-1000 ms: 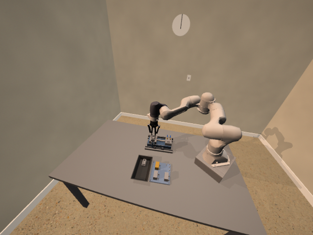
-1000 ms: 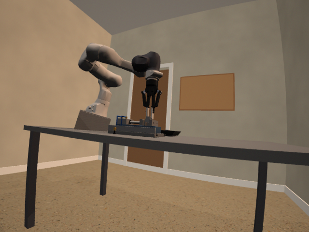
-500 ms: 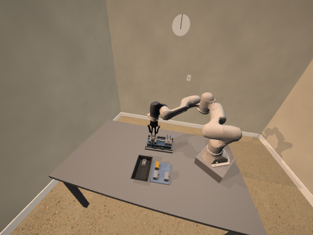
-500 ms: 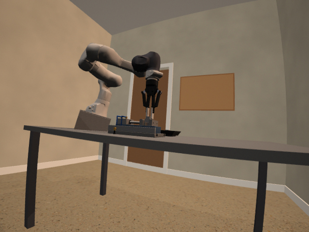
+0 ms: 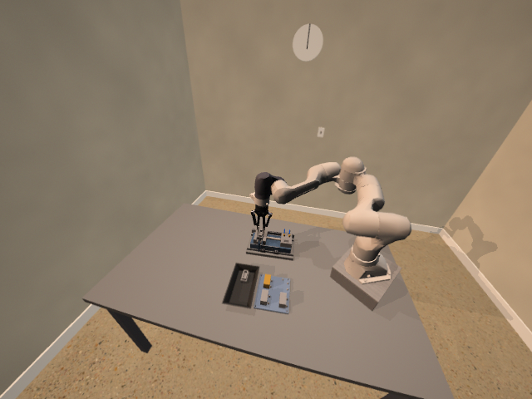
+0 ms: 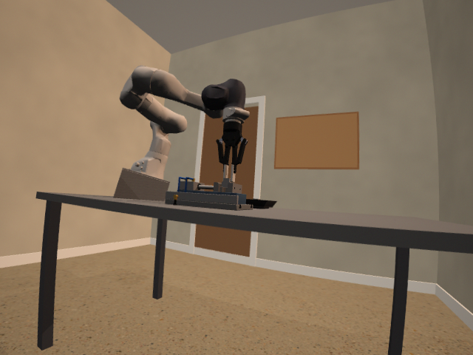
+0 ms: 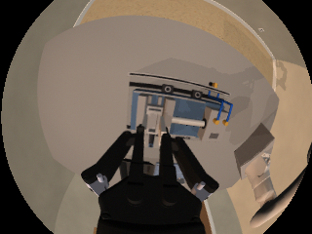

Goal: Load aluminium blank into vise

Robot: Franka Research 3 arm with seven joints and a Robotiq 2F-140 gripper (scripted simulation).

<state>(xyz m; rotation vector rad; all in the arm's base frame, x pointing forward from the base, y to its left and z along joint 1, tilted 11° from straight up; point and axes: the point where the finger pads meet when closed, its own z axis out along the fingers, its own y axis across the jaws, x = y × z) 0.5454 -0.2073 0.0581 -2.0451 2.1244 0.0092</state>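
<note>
My hand is 7 cm past the vise and 10 cm above it. Also, from my hand: brass blank (8 cm behind, 28 cm to the left, 11 cm below).
</note>
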